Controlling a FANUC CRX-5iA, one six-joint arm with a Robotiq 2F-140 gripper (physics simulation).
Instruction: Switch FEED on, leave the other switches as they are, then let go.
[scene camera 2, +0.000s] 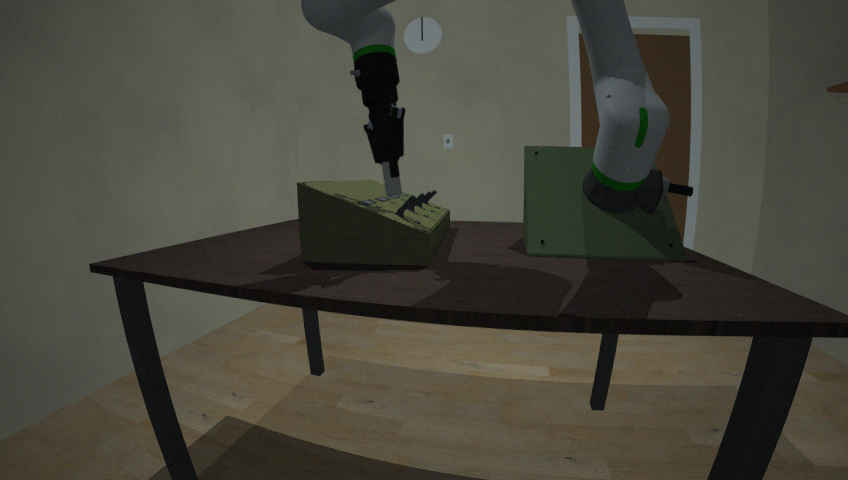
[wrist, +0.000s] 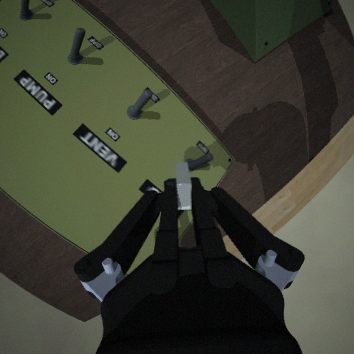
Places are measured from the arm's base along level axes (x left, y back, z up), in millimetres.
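Pixels of known places: gripper, fingertip midpoint: (scene camera 2: 394, 195) (wrist: 181, 171); arm's base, link origin: (scene camera 2: 612, 189).
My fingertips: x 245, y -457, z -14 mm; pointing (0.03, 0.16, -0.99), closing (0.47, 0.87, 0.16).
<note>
For each thing: its top centre in the pictures, then the offset to it from my fingertips. "spot": a spot on its surface instead. Level surfaces: height alone.
- FEED lever, top centre: (wrist: 203, 164) (scene camera 2: 406, 195) dx +8, dy +32, dz +0 mm
- FEED name plate, surface spot: (wrist: 149, 187) spot: dx -1, dy -53, dz -14 mm
- VENT lever, top centre: (wrist: 139, 100) (scene camera 2: 416, 192) dx -109, dy +4, dz +0 mm
- PUMP lever, top centre: (wrist: 70, 37) dx -226, dy -25, dz +0 mm
- dark table, surface height: dz -127 mm
A yellow-green sloped console (scene camera 2: 357, 228) (wrist: 60, 185) stands on the table. In the wrist view, the FEED lever (wrist: 201, 160) is at the panel's right end, leaning toward its OFF label (wrist: 202, 147). The FEED name plate (wrist: 149, 187) is mostly hidden by the gripper. The VENT lever (wrist: 140, 104) and PUMP lever (wrist: 76, 47) also lean toward OFF, and part of another lever (wrist: 26, 9) shows at the top left. My gripper (scene camera 2: 393, 189) (wrist: 181, 171) is shut and empty, its tips low over the panel beside the FEED lever's base; whether they touch it I cannot tell.
A green wedge-shaped stand (scene camera 2: 553, 202) (wrist: 260, 30) is on the dark table (scene camera 2: 208, 261) (wrist: 165, 40), to the right of the console in the scene view. The arm's grey lower part (scene camera 2: 624, 130) stands in front of it. A door (scene camera 2: 672, 118) and a wall clock (scene camera 2: 423, 35) are behind.
</note>
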